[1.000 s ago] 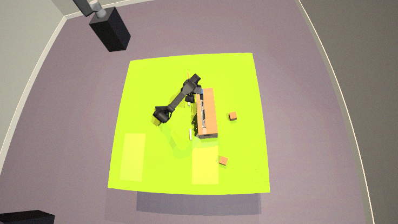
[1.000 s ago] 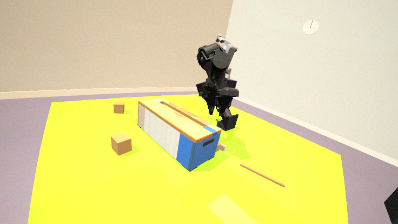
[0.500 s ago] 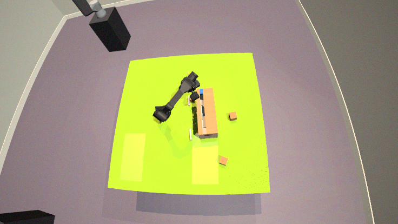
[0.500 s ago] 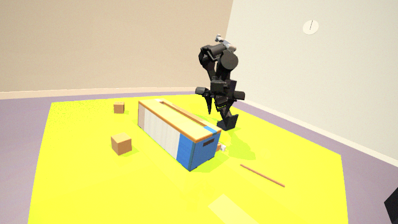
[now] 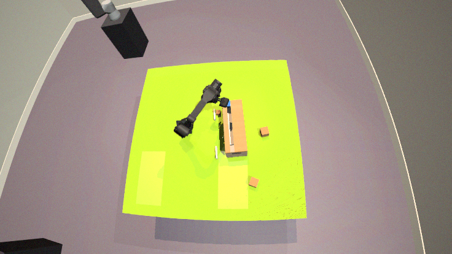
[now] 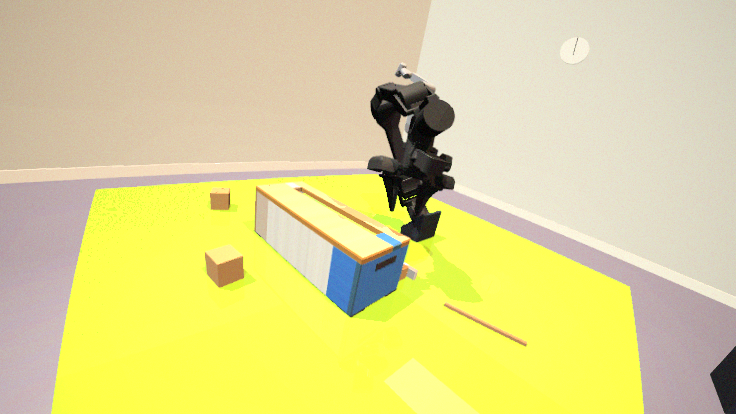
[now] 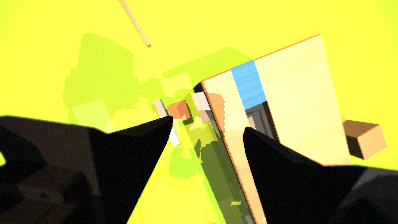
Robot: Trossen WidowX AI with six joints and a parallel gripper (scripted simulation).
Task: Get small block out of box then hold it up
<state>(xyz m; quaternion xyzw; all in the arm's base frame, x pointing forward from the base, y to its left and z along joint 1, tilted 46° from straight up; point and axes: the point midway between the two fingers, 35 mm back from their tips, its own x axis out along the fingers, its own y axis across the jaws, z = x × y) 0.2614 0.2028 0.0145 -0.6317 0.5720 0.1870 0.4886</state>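
The brown block lies 15 cm below my gripper tip and 3 cm behind it. From my gripper tip the other things lie so: long box (15 cm to the right, 10 cm below, 7 cm ahead); then thin brown stick (22 cm to the left, 16 cm below, 7 cm behind).
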